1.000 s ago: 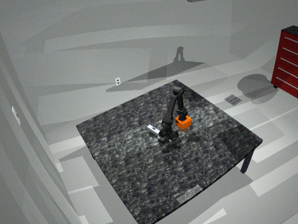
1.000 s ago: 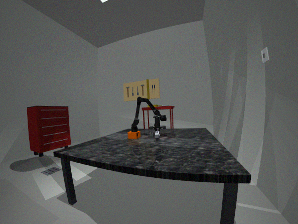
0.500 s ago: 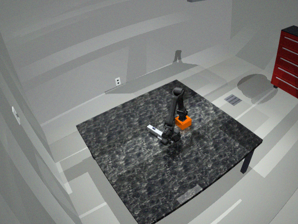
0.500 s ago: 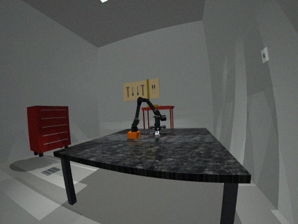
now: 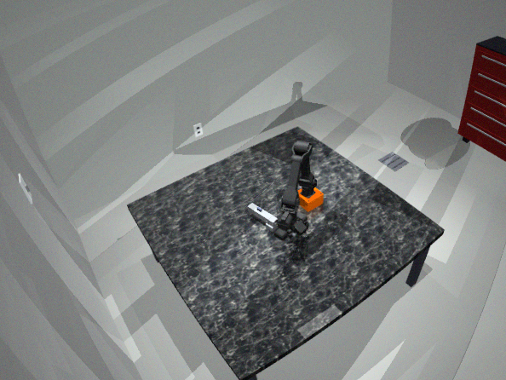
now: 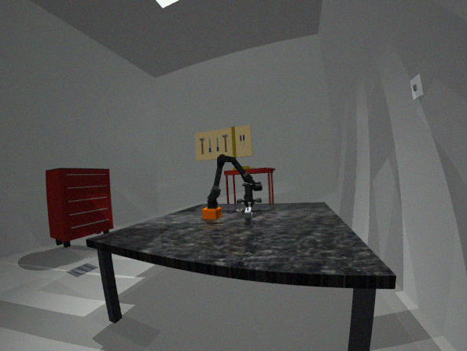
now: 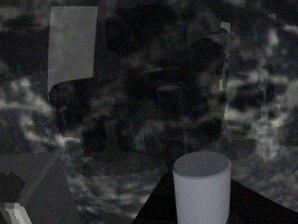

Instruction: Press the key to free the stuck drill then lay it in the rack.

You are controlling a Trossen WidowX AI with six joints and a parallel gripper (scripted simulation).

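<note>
Right now the dark block is 7 cm behind my gripper tip and 2 cm to the right of it. Round my gripper tip: dark key: 21 cm to the right, 4 cm above; then grey metal block: 19 cm to the right, 3 cm above.
</note>
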